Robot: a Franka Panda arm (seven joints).
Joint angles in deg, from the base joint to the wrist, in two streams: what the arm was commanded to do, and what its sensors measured. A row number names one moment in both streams.
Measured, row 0: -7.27 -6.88 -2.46 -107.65 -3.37 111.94 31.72
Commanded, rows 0 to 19: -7.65 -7.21 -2.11 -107.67 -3.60 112.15 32.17; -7.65 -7.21 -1.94 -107.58 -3.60 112.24 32.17; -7.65 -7.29 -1.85 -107.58 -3.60 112.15 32.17; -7.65 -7.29 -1.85 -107.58 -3.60 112.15 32.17; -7.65 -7.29 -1.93 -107.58 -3.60 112.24 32.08; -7.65 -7.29 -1.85 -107.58 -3.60 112.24 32.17; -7.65 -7.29 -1.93 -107.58 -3.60 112.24 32.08; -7.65 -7.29 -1.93 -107.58 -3.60 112.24 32.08; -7.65 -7.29 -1.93 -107.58 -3.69 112.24 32.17; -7.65 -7.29 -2.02 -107.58 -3.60 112.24 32.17; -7.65 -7.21 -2.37 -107.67 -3.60 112.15 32.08; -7.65 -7.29 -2.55 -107.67 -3.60 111.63 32.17; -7.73 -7.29 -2.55 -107.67 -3.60 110.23 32.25; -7.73 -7.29 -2.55 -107.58 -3.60 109.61 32.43; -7.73 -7.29 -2.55 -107.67 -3.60 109.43 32.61; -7.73 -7.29 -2.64 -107.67 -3.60 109.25 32.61; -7.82 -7.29 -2.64 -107.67 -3.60 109.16 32.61; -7.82 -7.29 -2.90 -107.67 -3.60 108.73 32.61; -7.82 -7.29 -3.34 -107.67 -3.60 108.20 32.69; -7.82 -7.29 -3.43 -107.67 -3.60 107.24 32.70
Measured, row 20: -7.84 -6.86 -2.78 -107.66 -3.37 109.63 31.72
